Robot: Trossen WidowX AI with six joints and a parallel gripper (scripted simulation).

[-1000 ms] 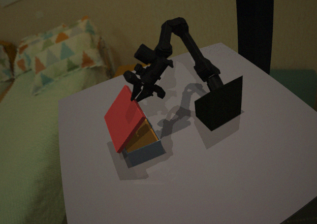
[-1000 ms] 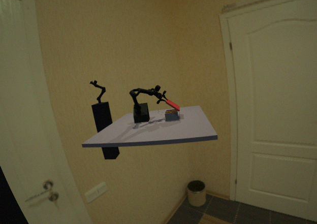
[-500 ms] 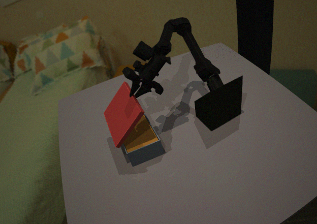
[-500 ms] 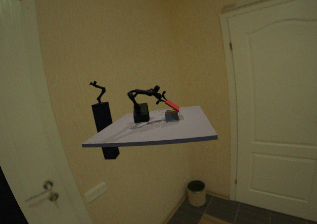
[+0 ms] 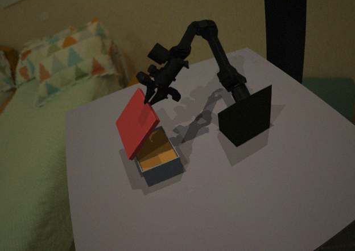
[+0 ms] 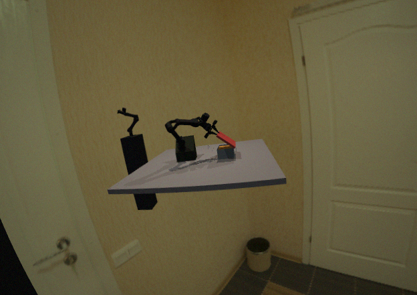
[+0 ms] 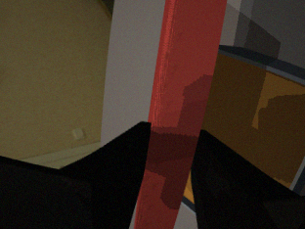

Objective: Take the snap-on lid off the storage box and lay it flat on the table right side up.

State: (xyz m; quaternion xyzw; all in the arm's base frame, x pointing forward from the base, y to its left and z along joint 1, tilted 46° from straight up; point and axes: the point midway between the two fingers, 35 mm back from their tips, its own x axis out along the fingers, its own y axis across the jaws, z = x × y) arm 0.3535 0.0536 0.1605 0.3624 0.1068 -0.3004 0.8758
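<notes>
The lid lies 7 cm ahead of my gripper tip and 5 cm below it. The rest, counted from my gripper tip: storage box (4 cm ahead, 8 cm to the left, 19 cm below).
</notes>
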